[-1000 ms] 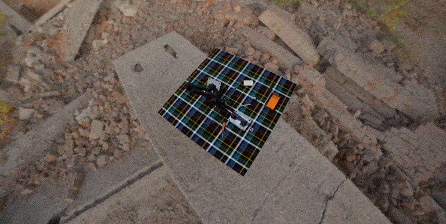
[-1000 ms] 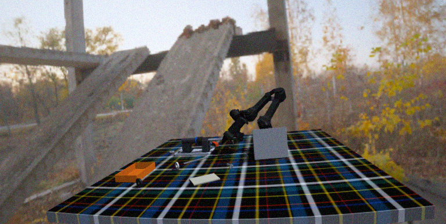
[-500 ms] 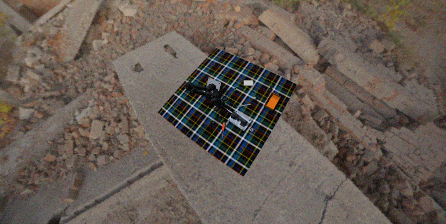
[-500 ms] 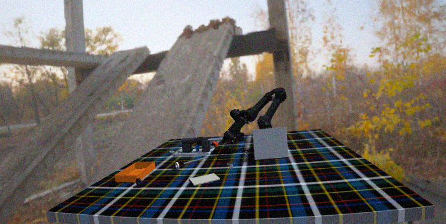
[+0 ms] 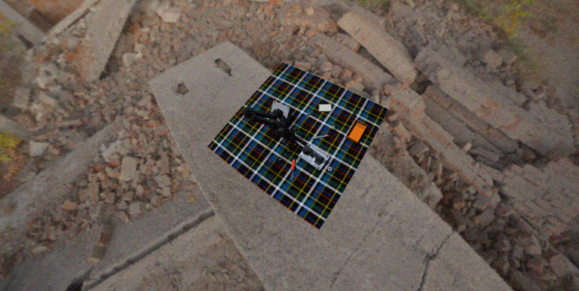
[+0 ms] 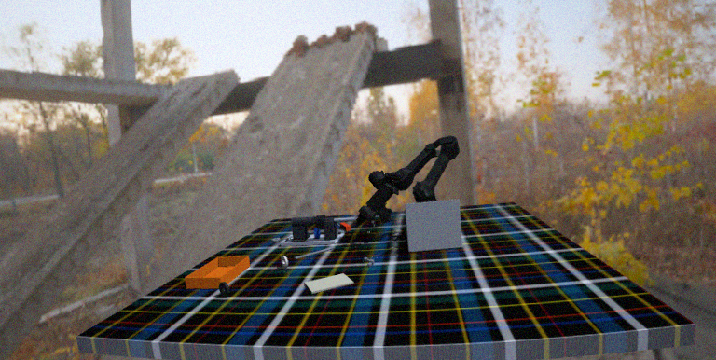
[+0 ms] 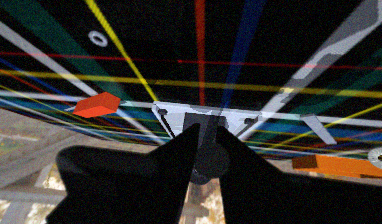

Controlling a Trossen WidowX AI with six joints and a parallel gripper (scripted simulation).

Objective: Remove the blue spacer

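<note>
The shaft lies 6 cm ahead of my gripper tip and 2 cm above it. The rest, counted from my gripper tip: orange tray (40 cm to the left, 39 cm ahead, 5 cm below); pale flat pad (47 cm to the left, 5 cm below, 1 cm ahead); blue spacer (17 cm ahead, 3 cm below, 1 cm to the right).
</note>
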